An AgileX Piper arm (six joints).
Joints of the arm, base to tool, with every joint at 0 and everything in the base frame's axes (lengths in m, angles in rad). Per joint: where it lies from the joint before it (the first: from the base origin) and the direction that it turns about. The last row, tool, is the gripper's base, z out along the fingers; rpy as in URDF.
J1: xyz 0 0 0.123 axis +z
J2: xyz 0 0 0 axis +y
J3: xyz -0.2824 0 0.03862 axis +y
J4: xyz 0.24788 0 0.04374 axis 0.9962 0 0.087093
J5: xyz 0 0 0 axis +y
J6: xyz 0.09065 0 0.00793 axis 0.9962 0 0.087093
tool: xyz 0 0 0 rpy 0 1.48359 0
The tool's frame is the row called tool.
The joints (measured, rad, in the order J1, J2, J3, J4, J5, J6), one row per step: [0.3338 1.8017 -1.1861 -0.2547 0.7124 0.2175]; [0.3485 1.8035 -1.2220 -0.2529 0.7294 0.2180]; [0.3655 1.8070 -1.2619 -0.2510 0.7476 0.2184]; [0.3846 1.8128 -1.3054 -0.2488 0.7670 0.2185]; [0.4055 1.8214 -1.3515 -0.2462 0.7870 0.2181]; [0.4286 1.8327 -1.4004 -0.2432 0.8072 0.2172]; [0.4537 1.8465 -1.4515 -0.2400 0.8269 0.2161]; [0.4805 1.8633 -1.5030 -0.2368 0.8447 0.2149]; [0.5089 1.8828 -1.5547 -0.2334 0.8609 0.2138]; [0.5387 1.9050 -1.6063 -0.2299 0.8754 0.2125]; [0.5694 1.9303 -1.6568 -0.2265 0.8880 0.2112]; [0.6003 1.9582 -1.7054 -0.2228 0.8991 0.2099]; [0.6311 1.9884 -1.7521 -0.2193 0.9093 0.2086]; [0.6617 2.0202 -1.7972 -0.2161 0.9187 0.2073]
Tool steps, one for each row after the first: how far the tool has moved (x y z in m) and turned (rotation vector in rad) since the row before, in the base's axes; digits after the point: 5 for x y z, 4 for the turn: [0.00360 0.00674 0.00820 0.0056 -0.0168 0.0096]; [0.00364 0.00784 0.00874 0.0064 -0.0177 0.0117]; [0.00357 0.00890 0.00895 0.0069 -0.0176 0.0137]; [0.00338 0.00987 0.00870 0.0072 -0.0165 0.0157]; [0.00310 0.01104 0.00852 0.0079 -0.0160 0.0183]; [0.00269 0.01214 0.00825 0.0086 -0.0158 0.0206]; [0.00220 0.01314 0.00726 0.0089 -0.0147 0.0229]; [0.00159 0.01409 0.00627 0.0093 -0.0134 0.0248]; [0.00095 0.01497 0.00513 0.0093 -0.0120 0.0269]; [0.00035 0.01566 0.00347 0.0085 -0.0097 0.0284]; [-0.00028 0.01602 0.00170 0.0075 -0.0066 0.0289]; [-0.00088 0.01619 -0.00003 0.0057 -0.0037 0.0292]; [-0.00152 0.01625 -0.00140 0.0041 -0.0018 0.0292]
